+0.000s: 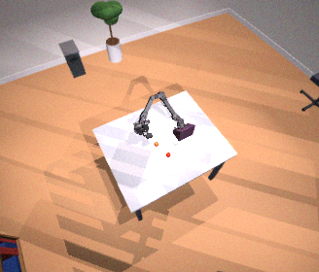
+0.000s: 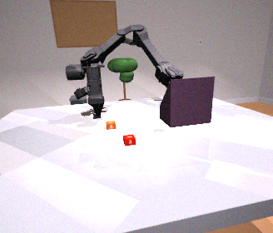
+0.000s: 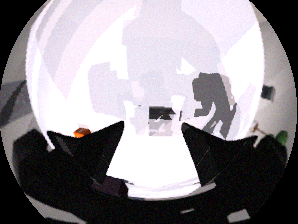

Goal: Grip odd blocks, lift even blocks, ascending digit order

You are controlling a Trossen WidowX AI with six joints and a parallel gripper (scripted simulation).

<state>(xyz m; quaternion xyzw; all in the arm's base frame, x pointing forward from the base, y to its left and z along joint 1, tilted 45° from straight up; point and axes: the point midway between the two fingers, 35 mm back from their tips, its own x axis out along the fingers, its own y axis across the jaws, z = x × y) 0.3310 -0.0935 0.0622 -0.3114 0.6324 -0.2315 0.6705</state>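
My gripper tip is now 10 mm to the left of the grey block. Also, from my gripper tip: red block (110 mm behind, 280 mm to the left); then orange block (60 mm behind, 130 mm to the left).
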